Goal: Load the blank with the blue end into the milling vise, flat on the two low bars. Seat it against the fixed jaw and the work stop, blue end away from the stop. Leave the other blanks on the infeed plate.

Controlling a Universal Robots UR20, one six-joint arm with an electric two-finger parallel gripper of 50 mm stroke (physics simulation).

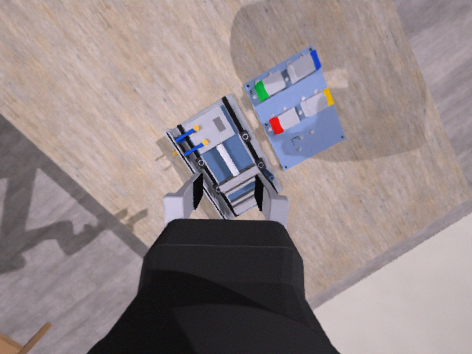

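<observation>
The blank with the blue end (303, 68) lies at the upper right corner of the blue infeed plate (322, 135), its blue end toward the plate's outer edge. The milling vise (207, 125) stands left of the plate, with a white rod along its middle and crosswise grey bars at its lower end. Which bar is the fixed jaw, and where the work stop is, I cannot tell. My gripper (229, 184) is open and empty, high above the vise's lower end, away from the blanks. Its fingers hide parts of the vise's sides.
On the plate also lie a green-ended blank (273, 84), a red-ended blank (287, 121) and a yellow-ended blank (315, 103). Two blue rods (188, 134) (196, 148) with orange knobs stick out at the vise's upper left. The wooden table (125, 65) has edges at left, right and lower right.
</observation>
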